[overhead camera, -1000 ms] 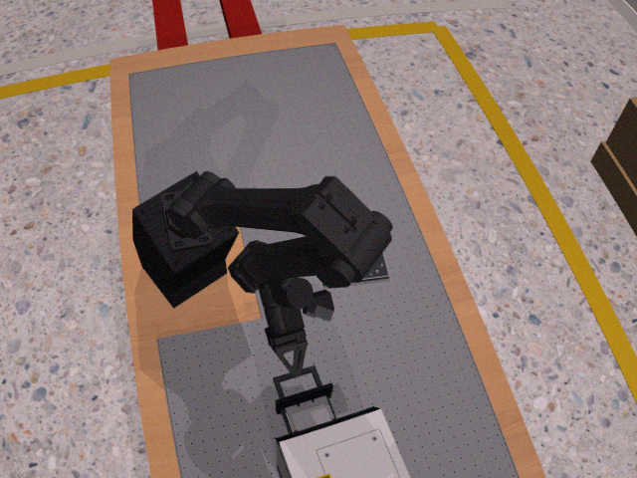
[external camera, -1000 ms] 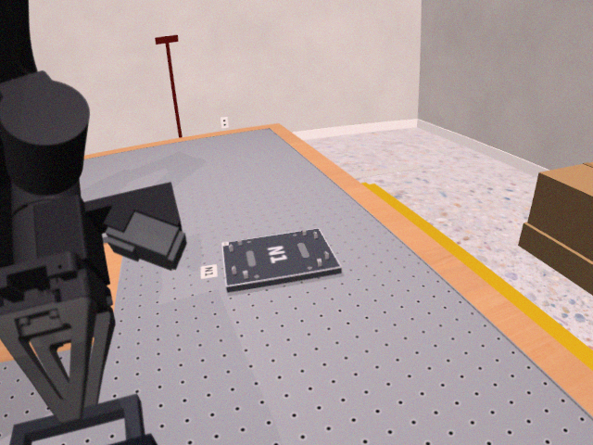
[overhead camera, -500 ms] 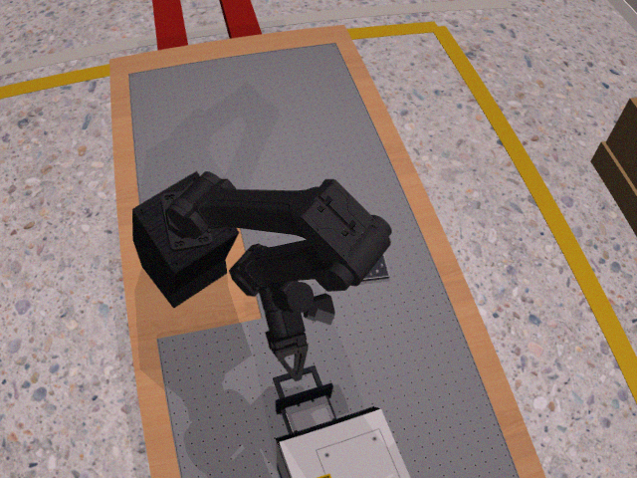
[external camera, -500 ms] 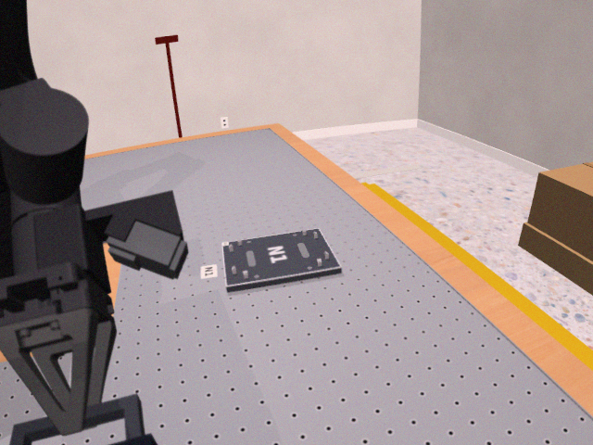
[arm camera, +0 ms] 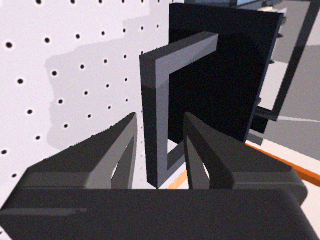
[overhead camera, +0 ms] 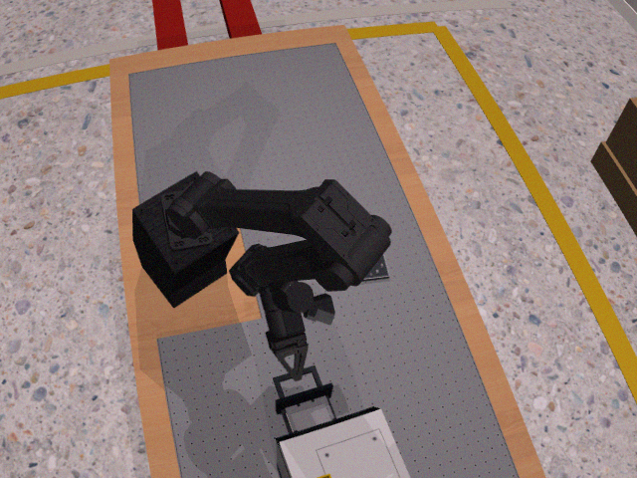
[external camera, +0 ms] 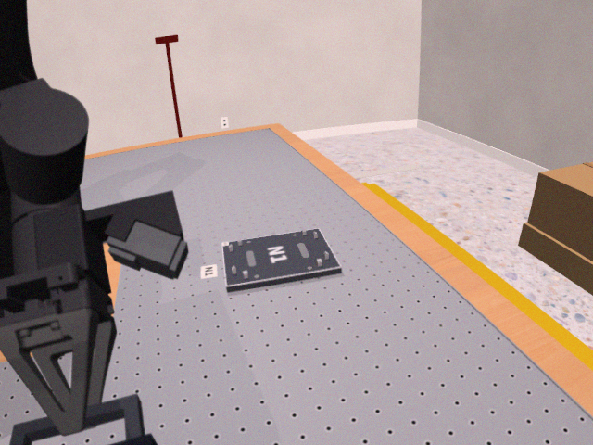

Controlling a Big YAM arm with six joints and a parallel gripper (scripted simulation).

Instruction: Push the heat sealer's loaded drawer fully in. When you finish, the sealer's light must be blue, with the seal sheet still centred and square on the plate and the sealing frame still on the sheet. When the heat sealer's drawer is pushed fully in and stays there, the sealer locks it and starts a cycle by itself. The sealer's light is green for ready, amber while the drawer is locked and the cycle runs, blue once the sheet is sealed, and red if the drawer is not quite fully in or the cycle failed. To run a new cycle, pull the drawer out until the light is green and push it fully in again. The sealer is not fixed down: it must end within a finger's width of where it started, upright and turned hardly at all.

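Now: the black drawer 12 cm to the right of my hand and 1 cm below it.
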